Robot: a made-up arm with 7 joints. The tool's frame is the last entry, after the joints.
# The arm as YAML. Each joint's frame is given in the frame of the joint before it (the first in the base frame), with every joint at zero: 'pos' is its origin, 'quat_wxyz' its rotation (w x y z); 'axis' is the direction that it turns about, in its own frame. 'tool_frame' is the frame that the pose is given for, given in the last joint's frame.
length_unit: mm
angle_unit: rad
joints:
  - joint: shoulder
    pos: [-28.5, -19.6, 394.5]
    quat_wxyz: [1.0, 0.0, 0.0, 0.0]
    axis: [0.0, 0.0, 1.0]
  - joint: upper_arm
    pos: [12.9, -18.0, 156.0]
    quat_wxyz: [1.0, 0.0, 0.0, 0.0]
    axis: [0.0, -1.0, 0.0]
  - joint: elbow
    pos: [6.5, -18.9, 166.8]
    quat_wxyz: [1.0, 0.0, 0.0, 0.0]
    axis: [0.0, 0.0, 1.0]
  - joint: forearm
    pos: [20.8, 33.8, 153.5]
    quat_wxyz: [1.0, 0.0, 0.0, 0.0]
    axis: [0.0, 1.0, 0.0]
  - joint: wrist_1
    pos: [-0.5, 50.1, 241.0]
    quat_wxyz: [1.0, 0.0, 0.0, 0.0]
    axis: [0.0, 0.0, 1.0]
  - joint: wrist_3
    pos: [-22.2, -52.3, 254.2]
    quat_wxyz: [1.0, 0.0, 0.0, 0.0]
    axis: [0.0, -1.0, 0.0]
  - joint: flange
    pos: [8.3, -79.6, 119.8]
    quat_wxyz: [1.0, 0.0, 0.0, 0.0]
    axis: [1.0, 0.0, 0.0]
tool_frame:
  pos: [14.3, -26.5, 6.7]
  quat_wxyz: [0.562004, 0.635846, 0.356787, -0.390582]
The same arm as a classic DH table. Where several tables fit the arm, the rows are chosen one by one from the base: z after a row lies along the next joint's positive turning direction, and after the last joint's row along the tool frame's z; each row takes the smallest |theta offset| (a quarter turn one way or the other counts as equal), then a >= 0, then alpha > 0; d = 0 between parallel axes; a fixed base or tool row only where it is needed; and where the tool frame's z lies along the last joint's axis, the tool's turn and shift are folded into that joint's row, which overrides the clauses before.
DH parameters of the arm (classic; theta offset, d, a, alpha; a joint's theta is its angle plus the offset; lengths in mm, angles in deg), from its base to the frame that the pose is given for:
base (fixed): 34.52 0 -34.6 0
shoulder: -34.52 550.5 12.9 90
upper_arm: 0 36.9 6.5 -90
elbow: 0 320.3 20.8 -90
forearm: 0 83.9 -0.5 90
wrist_1: 0 495.2 -22.2 90
wrist_3: 90 131.9 119.8 90
flange: 3.64 25.1 8.4 -95.49
tool (fixed): -153.75 26.1 0 0

